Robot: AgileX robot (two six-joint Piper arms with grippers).
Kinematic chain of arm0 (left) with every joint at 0, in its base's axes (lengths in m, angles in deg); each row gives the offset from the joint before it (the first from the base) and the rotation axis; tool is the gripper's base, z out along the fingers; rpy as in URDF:
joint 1: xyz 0 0 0.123 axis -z
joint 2: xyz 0 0 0 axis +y
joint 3: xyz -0.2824 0 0.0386 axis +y
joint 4: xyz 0.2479 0 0.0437 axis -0.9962 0 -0.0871
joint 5: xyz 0 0 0 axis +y
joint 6: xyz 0.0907 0 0.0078 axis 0.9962 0 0.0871
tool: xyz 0 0 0 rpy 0 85 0
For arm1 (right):
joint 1: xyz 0 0 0.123 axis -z
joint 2: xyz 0 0 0 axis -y
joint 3: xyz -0.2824 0 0.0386 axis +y
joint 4: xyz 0.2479 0 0.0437 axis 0.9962 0 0.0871
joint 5: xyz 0 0 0 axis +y
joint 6: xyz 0.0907 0 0.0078 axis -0.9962 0 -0.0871
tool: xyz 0 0 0 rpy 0 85 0
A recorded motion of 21 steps. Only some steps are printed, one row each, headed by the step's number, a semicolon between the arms.
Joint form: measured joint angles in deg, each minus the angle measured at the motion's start. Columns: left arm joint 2, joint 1, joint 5, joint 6, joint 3, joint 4; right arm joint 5, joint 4, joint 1, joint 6, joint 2, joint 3.
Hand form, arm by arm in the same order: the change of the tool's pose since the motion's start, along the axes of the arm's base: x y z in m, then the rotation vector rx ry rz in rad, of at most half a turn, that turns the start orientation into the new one. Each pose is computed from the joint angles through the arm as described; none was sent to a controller.
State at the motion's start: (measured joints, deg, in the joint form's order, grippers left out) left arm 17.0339 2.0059 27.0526 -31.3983 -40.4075 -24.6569; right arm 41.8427 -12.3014 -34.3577 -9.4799 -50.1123 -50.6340
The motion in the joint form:
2: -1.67 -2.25 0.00 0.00 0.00 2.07; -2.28 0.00 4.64 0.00 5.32 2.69
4: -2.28 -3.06 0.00 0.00 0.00 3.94; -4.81 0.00 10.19 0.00 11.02 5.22
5: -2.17 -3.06 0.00 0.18 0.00 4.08; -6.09 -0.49 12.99 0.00 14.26 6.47
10: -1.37 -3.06 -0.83 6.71 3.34 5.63; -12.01 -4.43 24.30 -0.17 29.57 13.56
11: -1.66 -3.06 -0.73 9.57 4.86 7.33; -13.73 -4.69 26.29 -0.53 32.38 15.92
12: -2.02 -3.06 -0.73 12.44 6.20 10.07; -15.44 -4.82 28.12 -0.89 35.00 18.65
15: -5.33 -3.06 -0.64 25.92 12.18 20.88; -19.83 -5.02 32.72 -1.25 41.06 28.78
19: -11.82 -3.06 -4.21 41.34 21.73 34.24; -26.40 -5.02 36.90 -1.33 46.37 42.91
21: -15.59 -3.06 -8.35 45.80 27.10 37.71; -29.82 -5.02 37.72 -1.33 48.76 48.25
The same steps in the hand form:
2: -0.0080 0.0002 0.0006 -0.0320 -0.0287 0.0216; -0.0111 -0.0215 0.0026 0.0441 -0.0724 -0.0725
4: -0.0108 -0.0006 0.0005 -0.0602 -0.0393 0.0195; -0.0250 -0.0428 0.0056 0.0874 -0.1613 -0.1596
5: -0.0103 -0.0007 0.0004 -0.0592 -0.0368 0.0186; -0.0342 -0.0533 0.0074 0.1014 -0.2180 -0.2042
10: 0.0019 -0.0019 -0.0167 0.0309 0.0402 0.0083; -0.0820 -0.0865 0.0014 0.1043 -0.4820 -0.3833
11: 0.0043 -0.0030 -0.0251 0.0532 0.0704 -0.0036; -0.0888 -0.0892 -0.0059 0.1092 -0.5198 -0.4115
12: 0.0059 -0.0048 -0.0325 0.0597 0.0931 -0.0246; -0.0939 -0.0910 -0.0158 0.1125 -0.5475 -0.4361
15: 0.0058 -0.0123 -0.0637 0.1222 0.1571 -0.1098; -0.0971 -0.0935 -0.0600 0.0925 -0.5561 -0.4937
19: 0.0026 -0.0210 -0.1057 0.1790 0.1407 -0.2029; -0.0921 -0.0945 -0.1263 0.0645 -0.5168 -0.5316
21: 0.0018 -0.0217 -0.1263 0.2007 0.0940 -0.2059; -0.0913 -0.0937 -0.1501 0.0643 -0.5225 -0.5276

